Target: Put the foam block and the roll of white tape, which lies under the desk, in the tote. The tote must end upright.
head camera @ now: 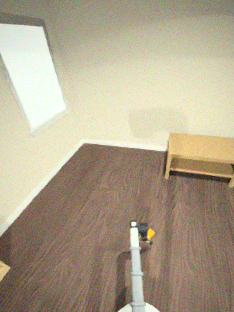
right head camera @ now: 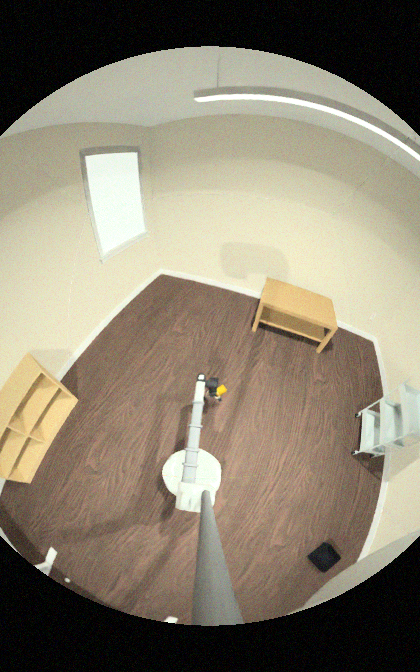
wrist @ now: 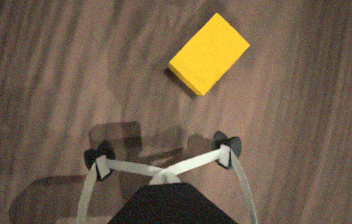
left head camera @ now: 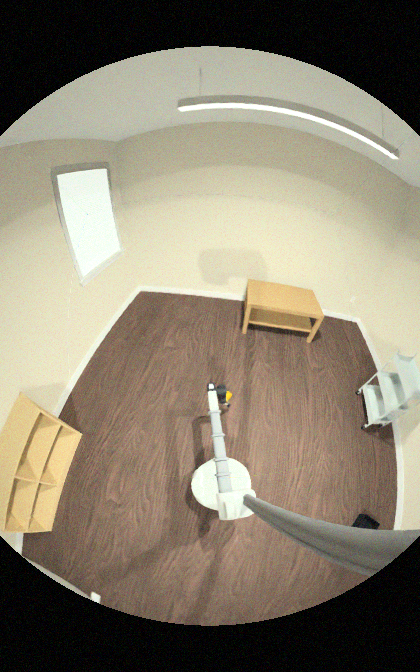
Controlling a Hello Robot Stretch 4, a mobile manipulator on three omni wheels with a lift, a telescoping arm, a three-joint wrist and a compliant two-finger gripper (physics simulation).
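Places are measured from the robot's base along level axes (x up, y back, z right), in millimetres.
Pixels of known places: gripper, fingertip midpoint: [head camera: 143, 244] [wrist: 163, 148].
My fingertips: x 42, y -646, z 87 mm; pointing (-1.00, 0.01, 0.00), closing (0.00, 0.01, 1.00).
Behind a point stands the place of what it marks.
The yellow foam block [head camera: 151, 233] {x 18, y -756, z 177 mm} [left head camera: 229, 396] [right head camera: 221, 390] [wrist: 209, 54] {x 18, y -755, z 155 mm} lies on the wood floor. In the wrist view it is turned diagonally, above and right of the space between the fingertips. My gripper [head camera: 146, 241] {x 42, y -646, z 87 mm} [left head camera: 224, 403] [right head camera: 213, 397] [wrist: 163, 148] {x 42, y -646, z 87 mm} is open above the floor, its two dark fingertips wide apart and apart from the block. A small black object [left head camera: 366, 521] [right head camera: 324, 556] stands on the floor at the lower right; it may be the tote, but its inside is too dark to read. The roll of white tape does not show in these views.
A wooden table with a lower shelf [head camera: 202, 145] {x 422, y -1676, z 980 mm} [left head camera: 285, 296] [right head camera: 300, 302] stands by the far wall. A pale cart [left head camera: 367, 406] [right head camera: 370, 432] is at the right. A wooden cubby shelf [left head camera: 15, 430] [right head camera: 15, 387] stands at the left.
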